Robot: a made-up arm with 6 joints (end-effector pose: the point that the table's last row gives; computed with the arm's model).
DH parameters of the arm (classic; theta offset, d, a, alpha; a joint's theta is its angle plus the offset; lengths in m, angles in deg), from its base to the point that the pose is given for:
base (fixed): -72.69 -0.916 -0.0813 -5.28
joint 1: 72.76 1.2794 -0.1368 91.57
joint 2: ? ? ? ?
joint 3: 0 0.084 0.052 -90
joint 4: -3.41 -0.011 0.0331 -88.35
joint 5: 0 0.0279 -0.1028 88.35
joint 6: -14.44 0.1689 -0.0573 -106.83
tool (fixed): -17.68 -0.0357 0 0
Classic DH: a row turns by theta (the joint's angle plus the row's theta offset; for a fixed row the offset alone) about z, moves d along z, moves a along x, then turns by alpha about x.
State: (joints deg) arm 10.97 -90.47 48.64 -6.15 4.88 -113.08
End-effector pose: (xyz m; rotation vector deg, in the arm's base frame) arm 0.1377 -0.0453 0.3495 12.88 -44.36 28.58
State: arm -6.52 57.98 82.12 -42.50 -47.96 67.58
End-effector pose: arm -0.0966 0.1928 0.4248 -89.99 54.32 -111.88
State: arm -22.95 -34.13 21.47 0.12 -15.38 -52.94
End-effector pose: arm 0.0114 0.0373 0.5268 12.97 -157.24 15.58
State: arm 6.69 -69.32 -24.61 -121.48 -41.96 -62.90
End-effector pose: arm -0.2110 0.1212 0.2778 33.44 7.36 -42.39
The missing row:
joint 2: -84.96 0.0316 -0.037 90
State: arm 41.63 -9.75 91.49 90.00 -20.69 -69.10
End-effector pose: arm -0.1746 -0.1211 0.5509 -96.51 24.63 -47.16
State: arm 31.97 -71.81 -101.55 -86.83 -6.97 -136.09
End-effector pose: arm -0.1797 0.1054 0.3740 36.16 55.94 -56.37
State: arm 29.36 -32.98 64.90 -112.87 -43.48 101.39
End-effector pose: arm 0.1112 -0.0399 0.3846 134.40 -111.23 -17.96
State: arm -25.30 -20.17 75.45 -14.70 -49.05 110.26
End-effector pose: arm -0.0319 0.2221 0.4965 -135.69 37.97 8.09
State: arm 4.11 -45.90 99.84 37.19 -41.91 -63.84
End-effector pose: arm -0.1185 0.2235 0.4854 115.68 -64.73 119.02
